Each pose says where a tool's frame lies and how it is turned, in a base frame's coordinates. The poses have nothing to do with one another.
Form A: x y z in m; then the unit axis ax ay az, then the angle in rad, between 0 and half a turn.
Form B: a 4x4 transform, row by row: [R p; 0 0 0 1], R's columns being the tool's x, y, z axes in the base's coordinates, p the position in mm. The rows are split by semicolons. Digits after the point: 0 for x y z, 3 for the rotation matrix.
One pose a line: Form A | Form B
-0.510, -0.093, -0.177, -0.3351, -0.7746, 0.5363, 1.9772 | -0.239, -0.130, -0.962, -510; 0.855, 0.442, -0.272, -93; 0.461, -0.888, 0.006, -177; 0, 0, 0, 1
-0.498, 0.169, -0.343, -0.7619, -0.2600, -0.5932, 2.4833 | 0.249, 0.718, 0.650, -498; -0.008, -0.670, 0.742, 169; 0.969, -0.190, -0.161, -343; 0, 0, 0, 1
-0.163, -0.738, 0.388, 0.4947, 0.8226, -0.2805, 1.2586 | 0.477, 0.549, 0.687, -163; 0.015, 0.776, -0.631, -738; -0.879, 0.311, 0.362, 388; 0, 0, 0, 1
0.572, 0.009, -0.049, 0.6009, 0.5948, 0.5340, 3.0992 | -0.277, 0.692, 0.667, 572; 0.737, -0.292, 0.609, 9; 0.616, 0.660, -0.429, -49; 0, 0, 0, 1
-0.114, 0.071, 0.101, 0.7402, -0.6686, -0.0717, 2.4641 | 0.196, -0.835, -0.514, -114; -0.925, 0.016, -0.379, 71; 0.325, 0.549, -0.770, 101; 0, 0, 0, 1
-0.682, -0.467, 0.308, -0.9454, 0.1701, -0.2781, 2.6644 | 0.799, -0.176, 0.575, -682; -0.431, -0.834, 0.345, -467; 0.418, -0.524, -0.742, 308; 0, 0, 0, 1
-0.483, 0.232, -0.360, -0.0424, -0.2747, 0.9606, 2.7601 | -0.925, -0.335, -0.181, -483; 0.380, -0.783, -0.493, 232; 0.024, -0.525, 0.851, -360; 0, 0, 0, 1
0.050, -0.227, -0.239, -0.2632, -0.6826, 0.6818, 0.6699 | 0.799, -0.384, -0.463, 50; 0.462, 0.885, 0.063, -227; 0.385, -0.264, 0.884, -239; 0, 0, 0, 1
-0.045, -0.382, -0.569, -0.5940, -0.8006, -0.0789, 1.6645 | 0.292, 0.599, -0.746, -45; 0.441, 0.607, 0.660, -382; 0.848, -0.522, -0.087, -569; 0, 0, 0, 1
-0.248, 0.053, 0.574, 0.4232, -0.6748, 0.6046, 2.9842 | -0.632, -0.662, 0.403, -248; -0.473, -0.083, -0.877, 53; 0.614, -0.745, -0.261, 574; 0, 0, 0, 1
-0.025, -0.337, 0.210, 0.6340, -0.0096, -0.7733, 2.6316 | -0.120, 0.366, -0.923, -25; -0.389, -0.873, -0.296, -337; -0.913, 0.323, 0.247, 210; 0, 0, 0, 1
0.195, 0.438, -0.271, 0.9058, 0.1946, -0.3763, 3.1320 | 0.641, 0.356, -0.680, 195; 0.349, -0.924, -0.155, 438; -0.684, -0.138, -0.717, -271; 0, 0, 0, 1
